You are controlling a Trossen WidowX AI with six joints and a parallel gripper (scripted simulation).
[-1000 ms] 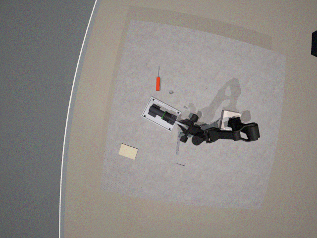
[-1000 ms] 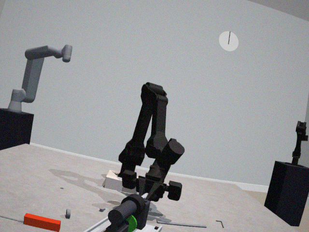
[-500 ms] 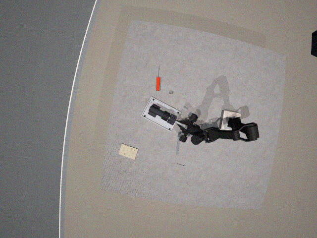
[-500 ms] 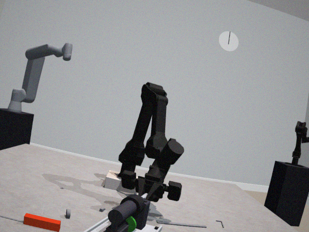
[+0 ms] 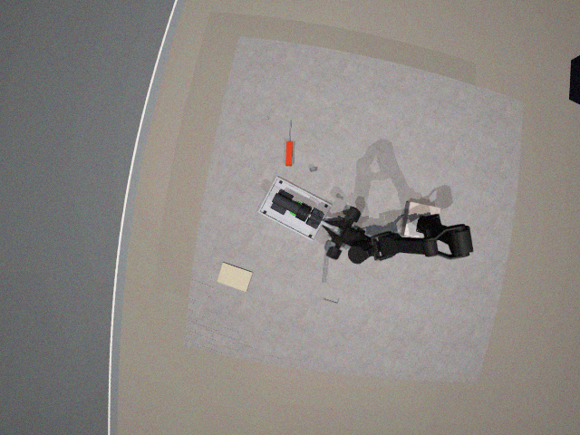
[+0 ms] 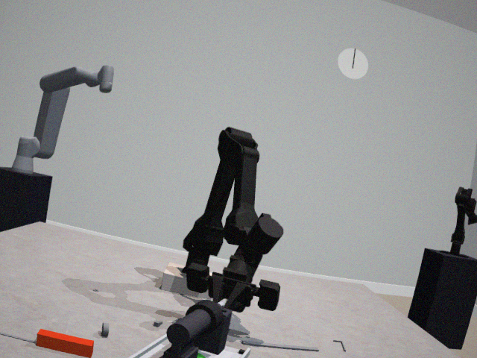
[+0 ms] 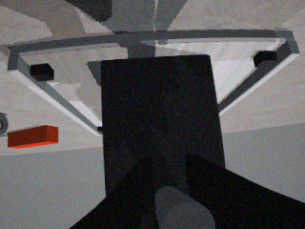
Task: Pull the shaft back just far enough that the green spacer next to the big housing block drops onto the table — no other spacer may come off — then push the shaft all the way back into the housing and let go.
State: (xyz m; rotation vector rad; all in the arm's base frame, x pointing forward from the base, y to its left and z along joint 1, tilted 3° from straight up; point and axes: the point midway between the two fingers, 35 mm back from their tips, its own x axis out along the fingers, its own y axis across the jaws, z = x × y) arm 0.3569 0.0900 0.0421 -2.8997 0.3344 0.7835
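My gripper tip is 110 mm short of the green spacer, 30 mm to the left of it and 50 mm above it. The rest, counted from my gripper tip: cream card 270 mm ahead, 280 mm to the left, 60 mm below.
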